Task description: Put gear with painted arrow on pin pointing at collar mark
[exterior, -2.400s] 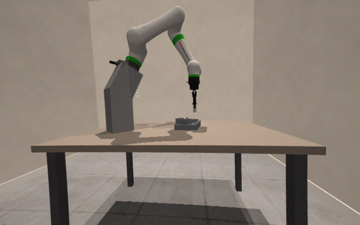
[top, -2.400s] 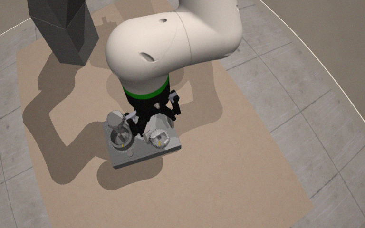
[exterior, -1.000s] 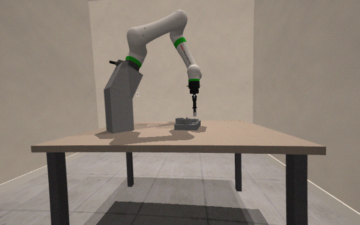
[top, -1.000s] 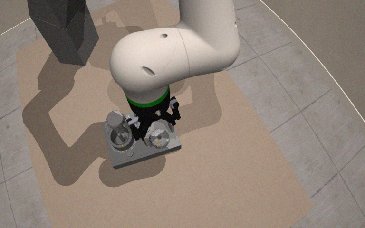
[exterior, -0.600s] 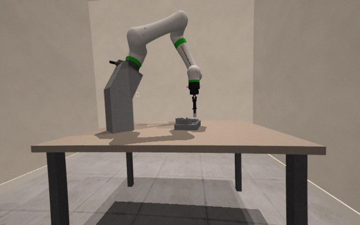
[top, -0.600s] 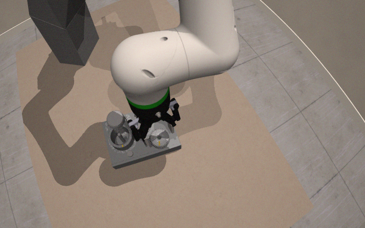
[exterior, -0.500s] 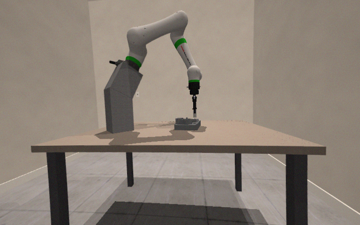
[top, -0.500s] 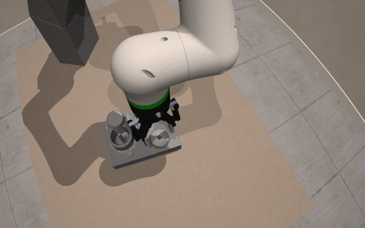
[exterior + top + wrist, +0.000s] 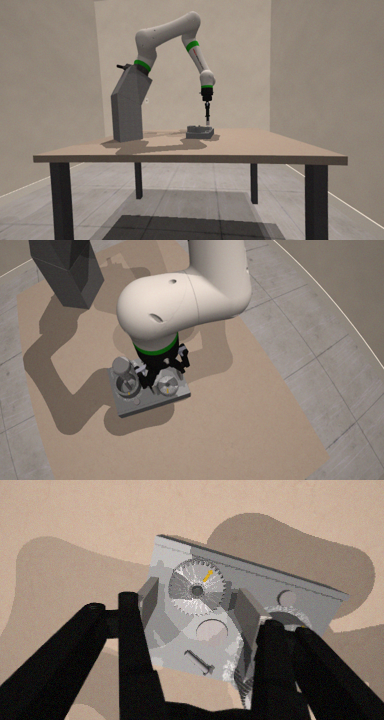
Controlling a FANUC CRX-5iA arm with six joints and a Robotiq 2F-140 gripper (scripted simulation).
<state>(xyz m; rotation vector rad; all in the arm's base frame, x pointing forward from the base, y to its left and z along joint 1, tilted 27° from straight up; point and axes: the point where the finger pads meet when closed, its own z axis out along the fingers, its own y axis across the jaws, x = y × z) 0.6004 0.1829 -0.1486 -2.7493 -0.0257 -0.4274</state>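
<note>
The gear lies 50 mm below my hand. Round my hand: round disc: 60 mm below, 60 mm behind, 30 mm to the right; then bolt: 110 mm behind, 60 mm below, 30 mm to the right.
</note>
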